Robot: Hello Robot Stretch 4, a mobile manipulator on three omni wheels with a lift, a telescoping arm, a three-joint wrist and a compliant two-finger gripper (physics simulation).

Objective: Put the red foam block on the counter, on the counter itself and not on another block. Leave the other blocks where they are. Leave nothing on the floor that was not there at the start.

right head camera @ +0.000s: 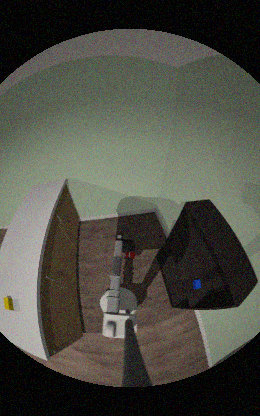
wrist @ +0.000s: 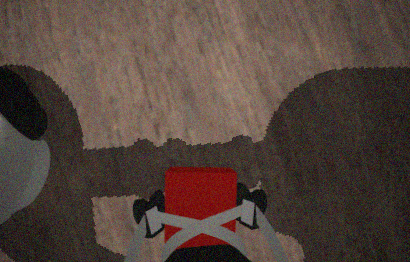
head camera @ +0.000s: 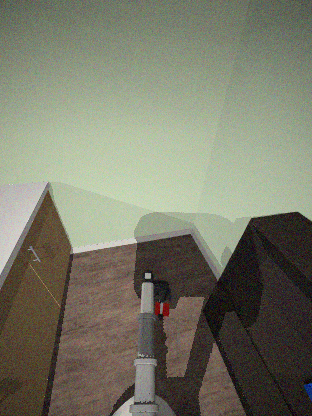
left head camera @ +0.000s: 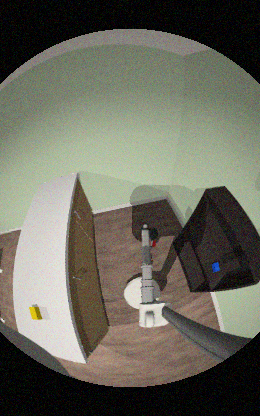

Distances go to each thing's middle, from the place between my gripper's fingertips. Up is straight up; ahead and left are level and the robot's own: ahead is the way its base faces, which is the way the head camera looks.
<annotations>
My gripper is now 10 mm to the left of the red foam block (wrist: 194, 192) and 20 mm below it.
</annotations>
